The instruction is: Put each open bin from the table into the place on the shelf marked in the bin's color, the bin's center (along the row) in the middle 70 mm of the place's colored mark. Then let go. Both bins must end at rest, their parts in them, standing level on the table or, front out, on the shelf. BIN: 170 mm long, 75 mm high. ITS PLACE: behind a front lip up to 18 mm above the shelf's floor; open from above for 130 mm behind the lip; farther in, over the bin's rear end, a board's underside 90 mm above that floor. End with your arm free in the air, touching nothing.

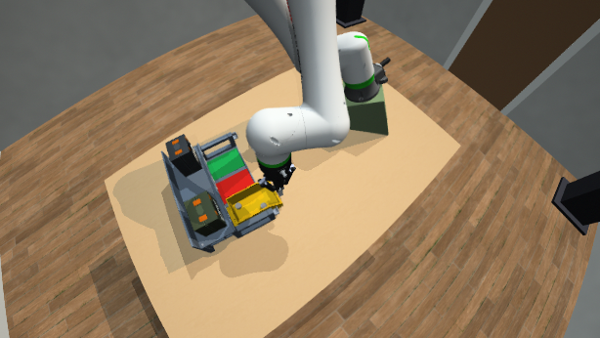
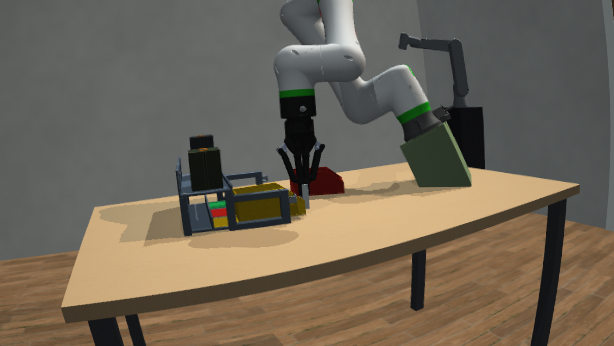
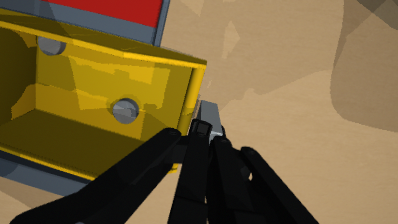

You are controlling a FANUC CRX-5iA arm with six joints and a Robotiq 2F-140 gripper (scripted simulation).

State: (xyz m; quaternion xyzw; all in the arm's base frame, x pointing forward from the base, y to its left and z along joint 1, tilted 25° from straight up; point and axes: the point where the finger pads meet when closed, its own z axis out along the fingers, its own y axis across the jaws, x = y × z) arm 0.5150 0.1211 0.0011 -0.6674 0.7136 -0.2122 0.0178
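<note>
Right now my hand is 10 cm short of the yellow bin and 1 cm to the left of it. From my hand the other things lie so: red bin 25 cm to the right, 14 cm behind, 1 cm below.
</note>
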